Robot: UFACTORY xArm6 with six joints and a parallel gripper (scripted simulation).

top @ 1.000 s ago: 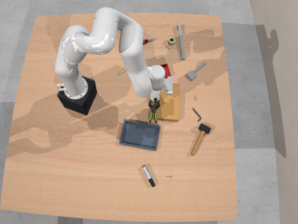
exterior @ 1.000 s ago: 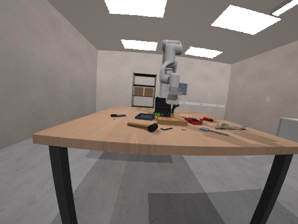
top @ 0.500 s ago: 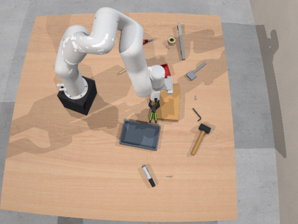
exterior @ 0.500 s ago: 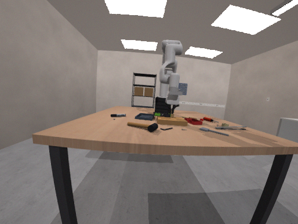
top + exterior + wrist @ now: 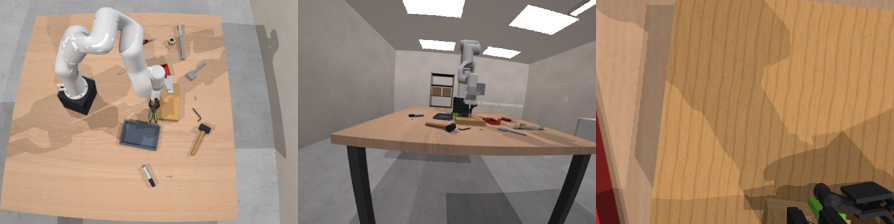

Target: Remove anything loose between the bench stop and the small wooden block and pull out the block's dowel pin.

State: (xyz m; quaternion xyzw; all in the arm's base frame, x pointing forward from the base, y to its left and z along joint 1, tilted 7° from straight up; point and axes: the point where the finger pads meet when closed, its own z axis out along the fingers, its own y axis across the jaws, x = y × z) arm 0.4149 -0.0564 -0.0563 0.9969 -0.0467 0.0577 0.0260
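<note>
The dowel pin lies 20 mm below my hand. From my hand the other things lie so: small wooden block (40 mm below); then red tray (40 mm ahead, 170 mm to the left, 70 mm below); then dark grey tray (110 mm behind, 180 mm to the right, 70 mm below).
</note>
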